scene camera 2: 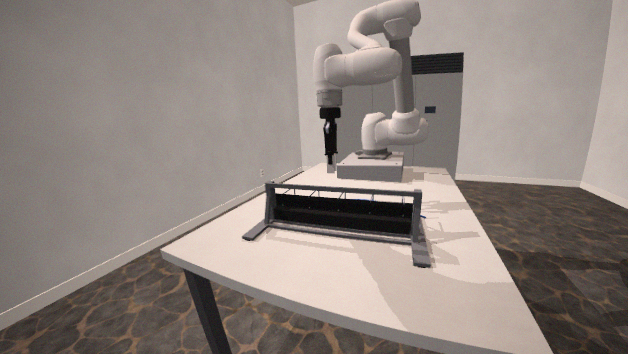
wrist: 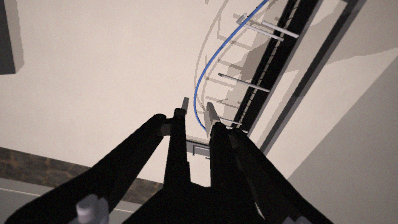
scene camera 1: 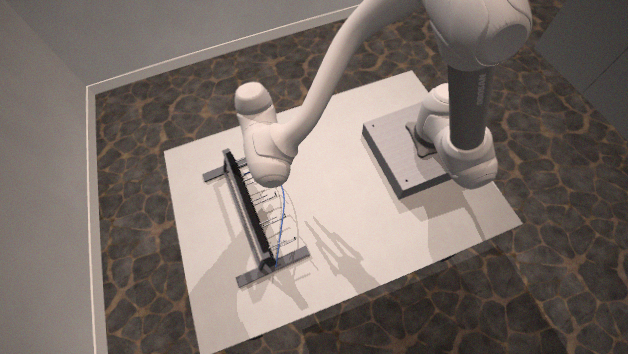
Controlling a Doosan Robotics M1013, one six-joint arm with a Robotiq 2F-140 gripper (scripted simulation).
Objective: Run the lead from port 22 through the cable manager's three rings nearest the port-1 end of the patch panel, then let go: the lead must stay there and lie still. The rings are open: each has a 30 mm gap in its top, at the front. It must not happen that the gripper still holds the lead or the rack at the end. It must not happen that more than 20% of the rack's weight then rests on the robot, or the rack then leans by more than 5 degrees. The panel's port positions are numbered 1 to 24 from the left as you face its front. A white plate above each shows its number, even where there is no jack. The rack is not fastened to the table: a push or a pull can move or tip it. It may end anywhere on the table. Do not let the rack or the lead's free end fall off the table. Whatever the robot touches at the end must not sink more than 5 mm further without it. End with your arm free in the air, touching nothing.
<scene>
I see my gripper (scene camera 2: 331,171) and a rack (scene camera 2: 394,219).
My gripper shows as well in the wrist view (wrist: 196,107).
</scene>
